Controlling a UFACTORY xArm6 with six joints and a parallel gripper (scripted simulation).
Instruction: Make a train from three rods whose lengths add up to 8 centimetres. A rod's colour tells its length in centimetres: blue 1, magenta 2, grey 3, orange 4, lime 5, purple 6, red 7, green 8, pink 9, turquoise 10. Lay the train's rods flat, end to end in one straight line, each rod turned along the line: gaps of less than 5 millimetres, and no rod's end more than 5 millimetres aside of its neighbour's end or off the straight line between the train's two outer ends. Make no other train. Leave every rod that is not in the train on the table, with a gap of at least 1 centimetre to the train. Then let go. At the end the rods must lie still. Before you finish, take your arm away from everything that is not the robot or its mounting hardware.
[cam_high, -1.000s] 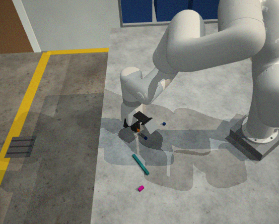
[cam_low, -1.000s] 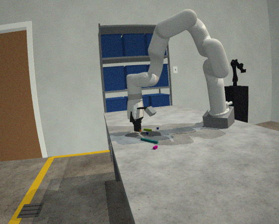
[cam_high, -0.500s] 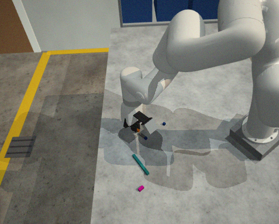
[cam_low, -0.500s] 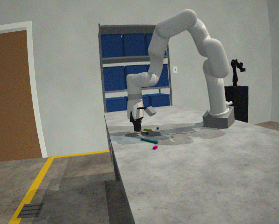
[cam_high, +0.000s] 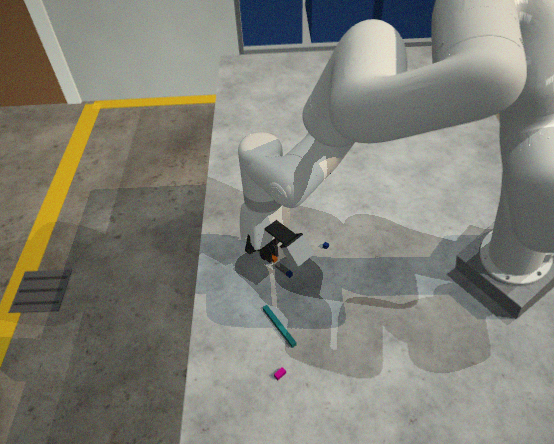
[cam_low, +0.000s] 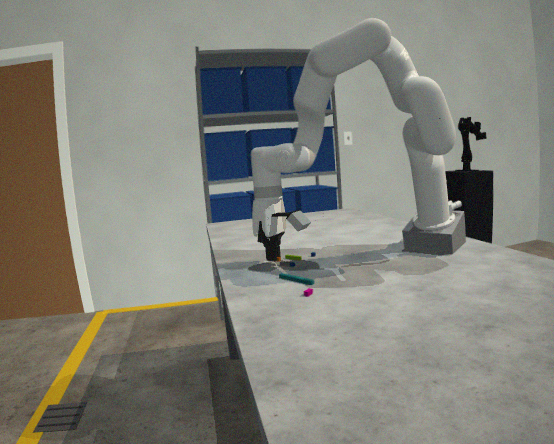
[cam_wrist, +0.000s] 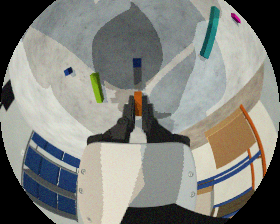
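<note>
Right now my hand is 30 mm to the right of the grey rod, 30 mm past it and 30 mm above it. From my hand the other things lie so: turquoise rod 160 mm to the left, 30 mm below, 30 mm behind; then orange rod 20 mm below; then lime rod 60 mm behind, 30 mm to the right, 30 mm below.
</note>
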